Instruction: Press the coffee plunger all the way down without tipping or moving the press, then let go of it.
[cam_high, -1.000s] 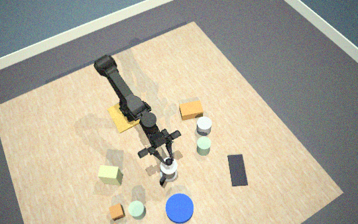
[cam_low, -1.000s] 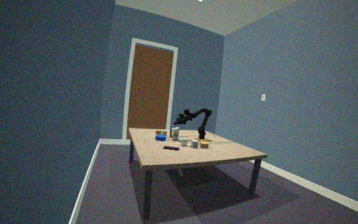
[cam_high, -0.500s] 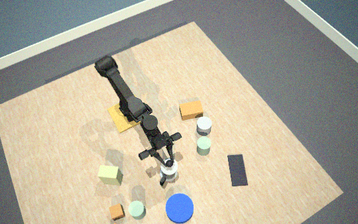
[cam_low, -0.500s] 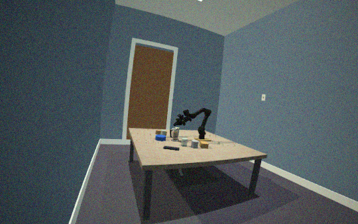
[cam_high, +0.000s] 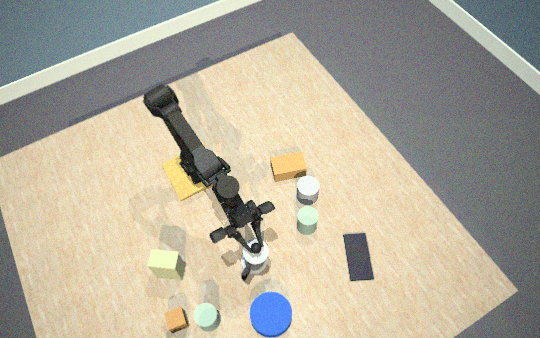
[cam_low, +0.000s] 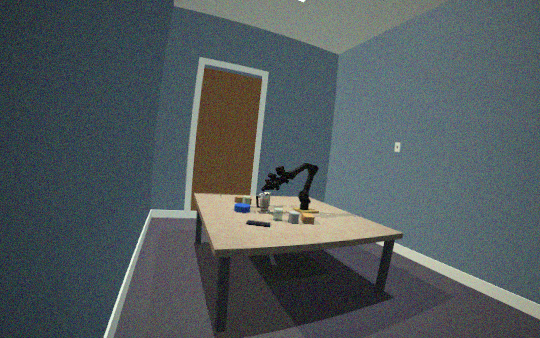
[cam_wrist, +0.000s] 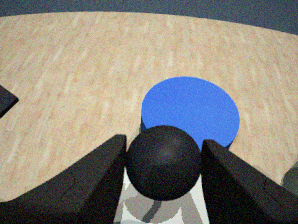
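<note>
Now: gripper tip 90 mm above the coffee press, 10 mm to the left of it and 10 mm past it. From my gripper tip the other things lie so: blue disc 160 mm below, 140 mm ahead, 30 mm to the right; then flat slab 290 mm to the left, 180 mm below, 90 mm ahead; then yellow-green block 250 mm to the right, 130 mm below, 120 mm behind.
</note>
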